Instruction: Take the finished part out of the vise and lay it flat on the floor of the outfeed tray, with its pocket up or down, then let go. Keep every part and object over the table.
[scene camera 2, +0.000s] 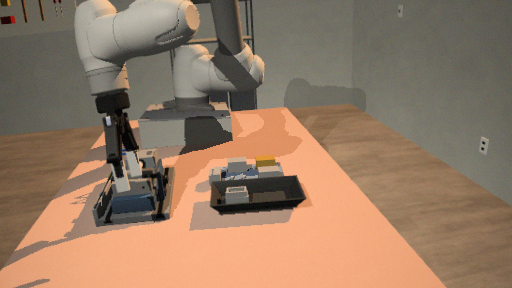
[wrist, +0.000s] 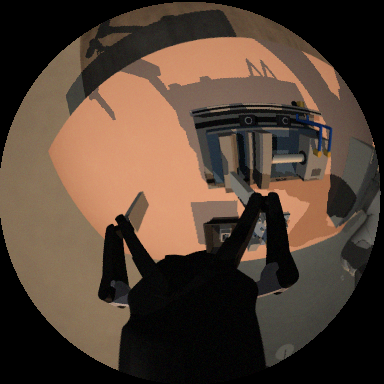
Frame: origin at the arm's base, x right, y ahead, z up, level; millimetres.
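Where they show: gripper, between the fingertips: (scene camera 2: 130, 182) (wrist: 186, 188); arm's base, origin of its link: (scene camera 2: 192, 107).
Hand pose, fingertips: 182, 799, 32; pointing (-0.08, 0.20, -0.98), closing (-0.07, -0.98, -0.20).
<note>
Things, the pixels of their top centre, and the offset from my fingertips, as dx, dy, dz. "spot": a spot on its surface instead.
- vise, centre of its top: (wrist: 284, 160) (scene camera 2: 134, 164) +11, -171, -23
- black outfeed tray, a spot on its surface: (scene camera 2: 290, 199) spot: -378, +44, -80
- light pocketed block, centre of its top: (scene camera 2: 236, 189) (wrist: 224, 237) -256, -41, -75
- yellow block, centre of its top: (scene camera 2: 265, 157) -380, -238, -78
The vise (scene camera 2: 132, 204) (wrist: 314, 162) stands at the left of the table in the scene view, with upright light jaws over a blue body. The finished part is not plainly made out between the jaws. My gripper (scene camera 2: 126, 173) (wrist: 186, 188) is open and empty, pointing down over the vise in the scene view. One fingertip overlaps the front jaw there; contact cannot be told. In the wrist view, one fingertip is by the jaws and the other is over the table. The black outfeed tray (scene camera 2: 290, 199) (wrist: 207, 241) holds a light pocketed block (scene camera 2: 236, 194) (wrist: 226, 235) at its left end.
Behind the tray is a low fixture with light blocks (scene camera 2: 237, 164) and a yellow block (scene camera 2: 265, 161). Blue bent tubes (wrist: 330, 135) rise beside the vise's end block. The robot's grey base box (scene camera 2: 160, 131) stands at the rear of the table.
</note>
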